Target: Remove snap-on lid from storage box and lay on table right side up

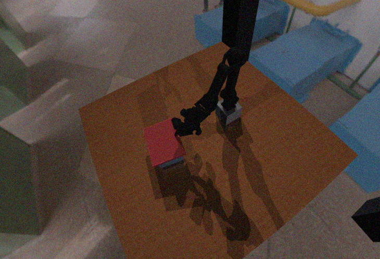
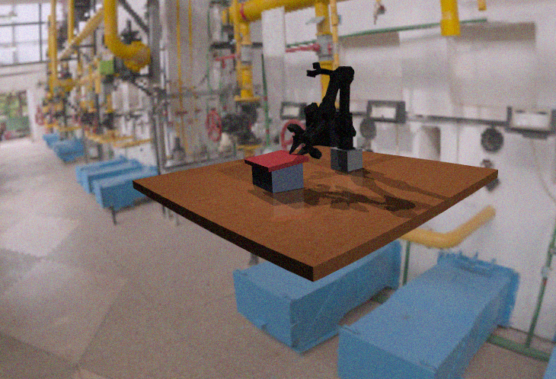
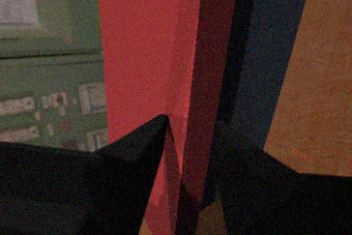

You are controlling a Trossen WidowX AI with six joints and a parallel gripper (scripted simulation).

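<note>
Right now my gripper tip is 80 mm short of the red lid and 10 mm to the left of it. From my gripper tip the other things lie so: storage box (70 mm ahead, 10 mm to the right, 60 mm below).
</note>
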